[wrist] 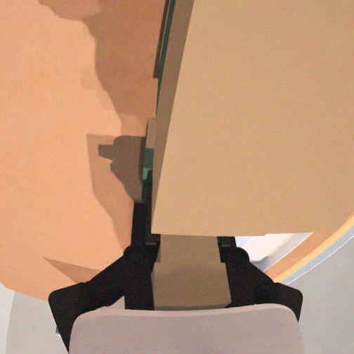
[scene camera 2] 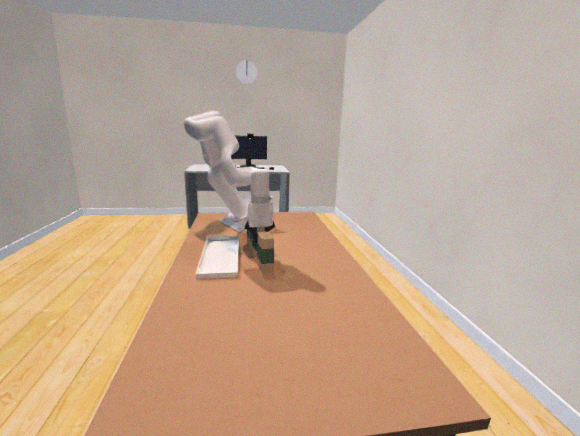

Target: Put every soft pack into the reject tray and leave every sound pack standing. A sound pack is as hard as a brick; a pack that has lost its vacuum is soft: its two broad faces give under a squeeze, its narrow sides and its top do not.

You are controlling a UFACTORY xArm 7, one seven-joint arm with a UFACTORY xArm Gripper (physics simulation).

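Places are measured from the arm's base along level axes (x right, y ahead, z up), in metres.
Pixels of known places: arm's base, origin of its link: (scene camera 2: 242,213).
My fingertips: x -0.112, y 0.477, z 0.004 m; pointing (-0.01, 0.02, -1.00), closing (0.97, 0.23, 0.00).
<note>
For each thing: its top centre in the pictures, then the offset to it from my fingertips. "spot": a spot on its surface instead. Level surfaces: height alone.
- row with dark green parts, a spot on its surface: (scene camera 2: 266,256) spot: dx -0.027, dy +0.148, dz -0.001 m
- white reject tray, centre of its top: (scene camera 2: 220,251) dx +0.169, dy -0.011, dz -0.048 m
- brown table, height of its surface: dz -0.071 m
My gripper (scene camera 2: 258,234) (wrist: 179,199) is shut on a tan pack (wrist: 191,285), with a black finger on its left and right sides in the wrist view. The fingertips are partly hidden there behind a nearer, large tan pack (wrist: 260,115). In the scene view, tan packs (scene camera 2: 265,241) stand in a row with dark green parts (scene camera 2: 266,256) below; the gripper hides the row's far part. More green (wrist: 149,159) shows left of the large pack in the wrist view. The white reject tray (scene camera 2: 219,276) lies left of the row, and its inside looks empty in the scene view.
The brown table (scene camera 2: 280,350) carries the row and the tray. The robot's base stands at the table's far end. A grey desk (scene camera 2: 237,180) with a black monitor (scene camera 2: 251,147) stands behind it by the wall. Shadows fall on the table beside the packs.
</note>
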